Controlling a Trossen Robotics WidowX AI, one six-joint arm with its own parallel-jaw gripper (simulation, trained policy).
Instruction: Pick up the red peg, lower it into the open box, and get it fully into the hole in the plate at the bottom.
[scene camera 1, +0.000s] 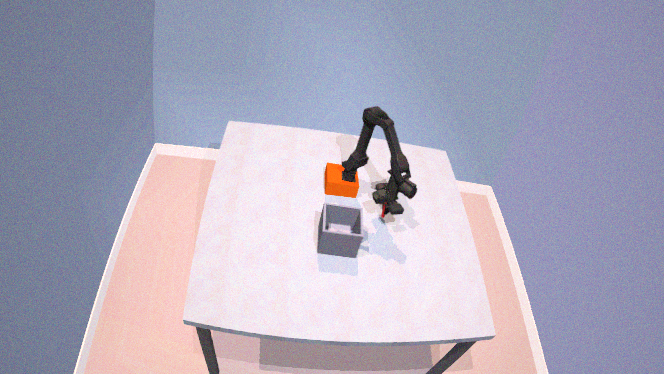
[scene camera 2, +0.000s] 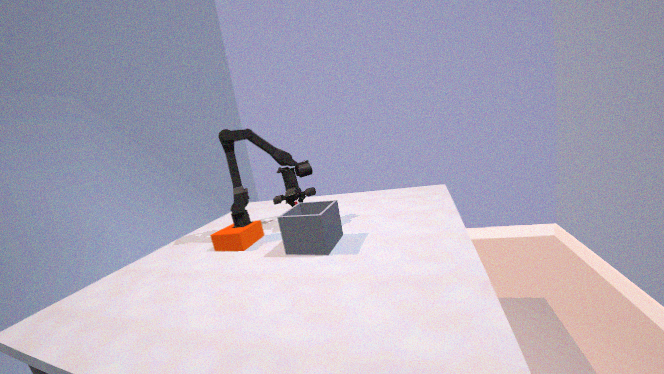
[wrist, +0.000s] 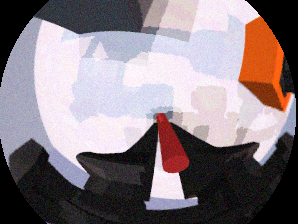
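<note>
Grey box (scene camera 2: 314, 228), visible also in scene camera 1 (scene camera 1: 344, 244). The wrist view shows a red peg (wrist: 174, 160) and my gripper (wrist: 162, 125).
</note>
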